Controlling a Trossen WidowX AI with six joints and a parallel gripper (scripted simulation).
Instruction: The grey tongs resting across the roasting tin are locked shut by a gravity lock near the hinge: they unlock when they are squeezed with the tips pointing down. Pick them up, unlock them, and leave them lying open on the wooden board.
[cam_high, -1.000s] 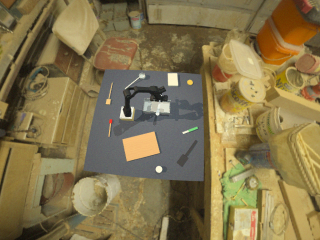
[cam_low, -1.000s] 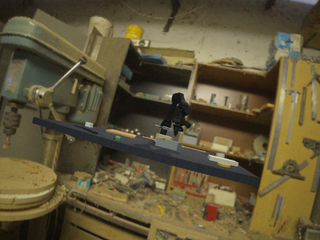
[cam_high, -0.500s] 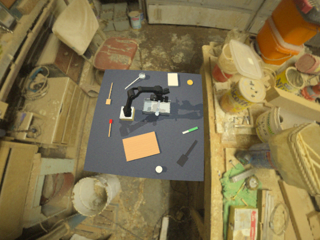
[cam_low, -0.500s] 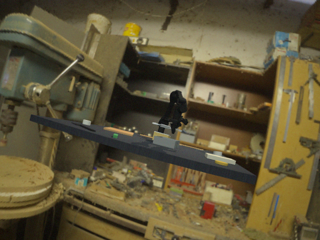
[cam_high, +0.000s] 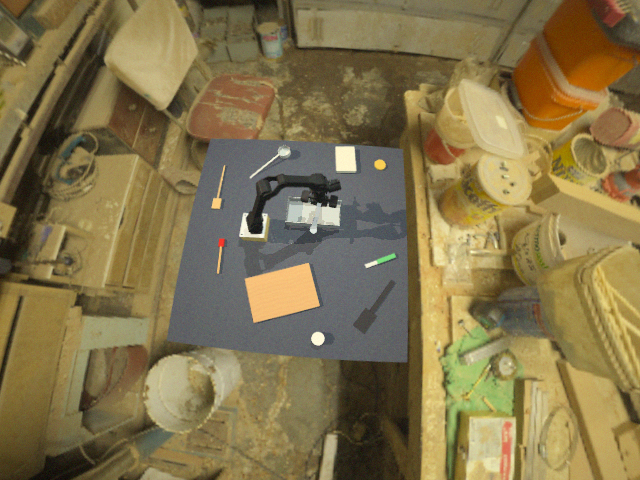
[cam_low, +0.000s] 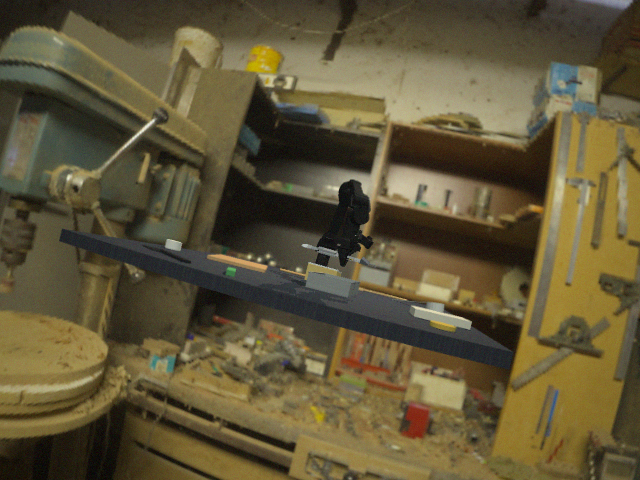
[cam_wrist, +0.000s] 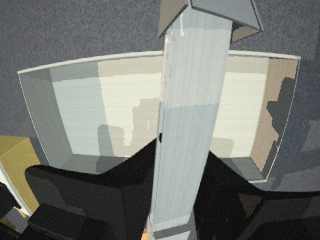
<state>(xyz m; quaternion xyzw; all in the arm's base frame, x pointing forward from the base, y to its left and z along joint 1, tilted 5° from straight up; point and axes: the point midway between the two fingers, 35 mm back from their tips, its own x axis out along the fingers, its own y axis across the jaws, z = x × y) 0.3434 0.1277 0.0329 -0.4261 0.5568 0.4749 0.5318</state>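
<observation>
Now: the wooden board 46 cm to the right of my gripper tip, 20 cm behind it and 9 cm below it. Also, from my gripper tip: white block: 36 cm to the left, 16 cm ahead, 9 cm below; then yellow disc: 38 cm ahead, 33 cm to the left, 9 cm below; then grey roasting tin: 7 cm below, 3 cm behind, 1 cm to the right.
</observation>
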